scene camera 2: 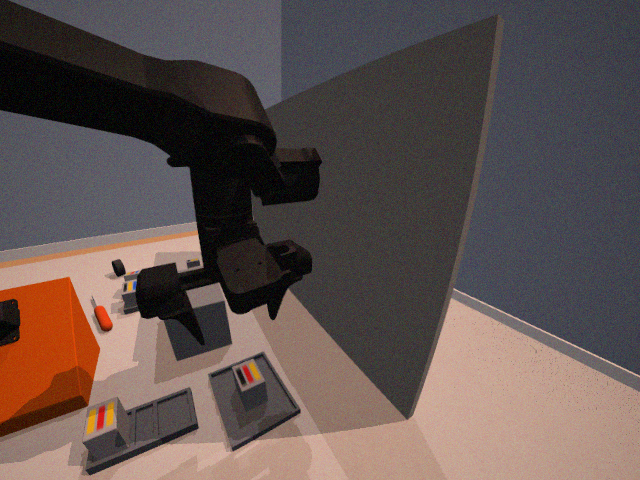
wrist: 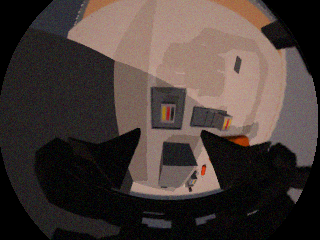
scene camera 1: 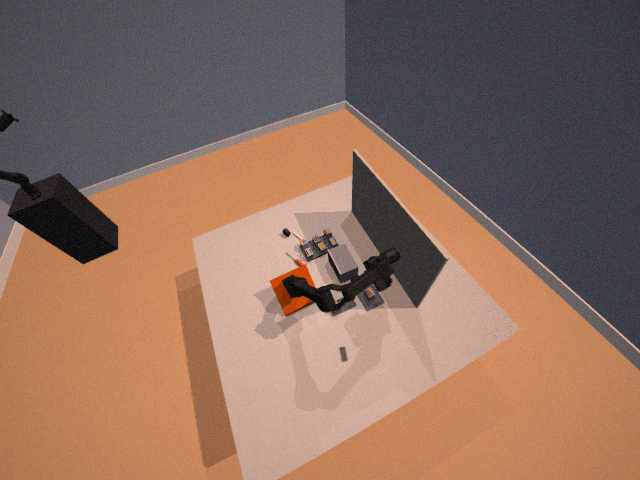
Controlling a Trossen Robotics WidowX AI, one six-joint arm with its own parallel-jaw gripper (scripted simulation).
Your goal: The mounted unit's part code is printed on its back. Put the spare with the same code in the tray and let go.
My gripper (scene camera 2: 239, 330) is open and holds nothing. Further things: a spare (scene camera 2: 252, 389), a rack (scene camera 2: 157, 422), a grey mounted unit (scene camera 1: 341, 260) and a tall dark panel (scene camera 2: 402, 138).
My gripper shows as well in the wrist view (wrist: 171, 132). The grey mounted unit also shows in the wrist view (wrist: 177, 163). The tall dark panel shows as well in scene camera 1 (scene camera 1: 388, 223).
